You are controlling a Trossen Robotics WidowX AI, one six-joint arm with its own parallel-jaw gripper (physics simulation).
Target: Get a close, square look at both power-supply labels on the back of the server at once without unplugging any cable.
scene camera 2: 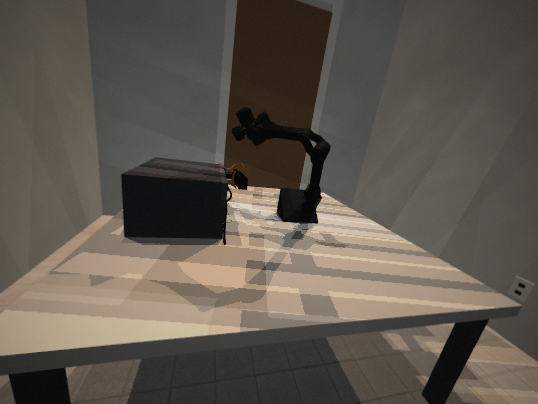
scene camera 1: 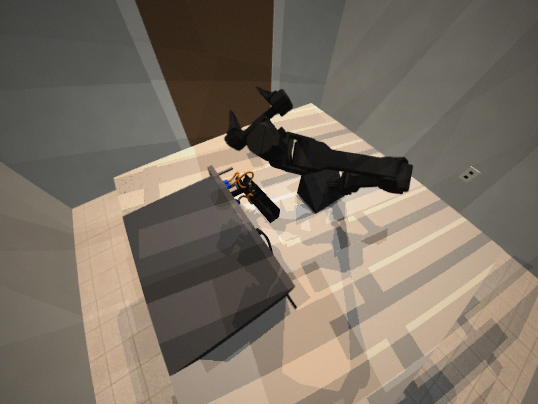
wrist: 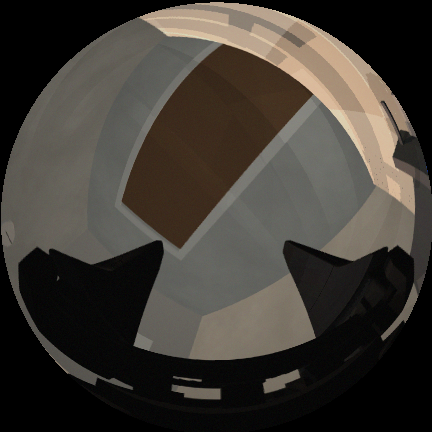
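The dark server lies on the table with its cabled back side toward the arm's base. Part of it shows at the right edge of the wrist view. Orange cables with blue plugs and a black cable are at its back. The power-supply labels cannot be made out in any view. My gripper is open and empty, higher than the server and beyond its cabled corner in scene camera 1. The wrist view faces the door and walls.
A black block juts out behind the server near the orange cables. The arm's base stands on the table. A brown door is in the wall beyond.
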